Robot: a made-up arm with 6 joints.
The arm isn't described. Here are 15 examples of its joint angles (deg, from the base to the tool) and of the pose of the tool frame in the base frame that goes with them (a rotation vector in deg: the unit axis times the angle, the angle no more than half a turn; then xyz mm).
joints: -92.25 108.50 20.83 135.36 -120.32 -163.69
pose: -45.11 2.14 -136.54 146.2 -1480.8 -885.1
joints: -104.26 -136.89 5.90 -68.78 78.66 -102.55
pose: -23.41 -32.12 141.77 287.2 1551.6 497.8
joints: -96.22 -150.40 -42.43 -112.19 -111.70 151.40
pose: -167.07 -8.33 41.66 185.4 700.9 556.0
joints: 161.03 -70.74 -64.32 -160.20 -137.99 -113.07
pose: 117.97 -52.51 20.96 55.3 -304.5 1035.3
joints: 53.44 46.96 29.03 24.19 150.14 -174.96
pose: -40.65 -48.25 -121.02 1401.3 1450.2 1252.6
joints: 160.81 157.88 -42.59 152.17 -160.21 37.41
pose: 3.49 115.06 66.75 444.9 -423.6 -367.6
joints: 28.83 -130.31 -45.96 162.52 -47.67 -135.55
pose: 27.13 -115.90 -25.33 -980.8 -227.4 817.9
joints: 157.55 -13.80 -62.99 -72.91 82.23 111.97
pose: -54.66 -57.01 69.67 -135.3 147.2 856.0
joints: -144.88 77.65 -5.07 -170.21 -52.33 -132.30
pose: 10.15 65.96 -110.36 -943.9 -1009.7 -203.4
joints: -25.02 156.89 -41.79 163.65 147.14 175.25
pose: -12.82 -11.29 -17.14 -362.8 473.3 -341.5
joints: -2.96 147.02 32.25 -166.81 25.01 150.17
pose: 4.92 137.01 -25.39 212.7 268.8 -1444.5
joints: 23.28 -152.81 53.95 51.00 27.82 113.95
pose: -61.94 0.89 163.97 -1256.3 -737.2 -1247.8
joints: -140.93 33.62 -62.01 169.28 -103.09 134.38
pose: 5.32 -59.49 -138.50 -339.3 -638.6 596.1
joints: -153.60 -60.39 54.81 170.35 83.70 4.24
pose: 44.57 -140.89 2.22 1581.4 469.1 2171.2
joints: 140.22 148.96 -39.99 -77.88 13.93 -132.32
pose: 26.59 -12.04 -24.09 302.2 -173.2 -82.1
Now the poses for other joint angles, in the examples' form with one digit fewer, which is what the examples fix.
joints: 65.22 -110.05 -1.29 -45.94 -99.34 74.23
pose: -53.5 -83.2 82.8 -391 -1324 1218
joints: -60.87 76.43 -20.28 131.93 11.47 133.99
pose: 123.7 43.4 -115.0 823 -1083 -197
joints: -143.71 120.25 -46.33 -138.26 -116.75 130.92
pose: 96.7 -68.4 -95.8 97 -194 -130
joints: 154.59 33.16 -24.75 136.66 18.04 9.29
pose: 33.8 100.0 -56.4 -1393 431 870
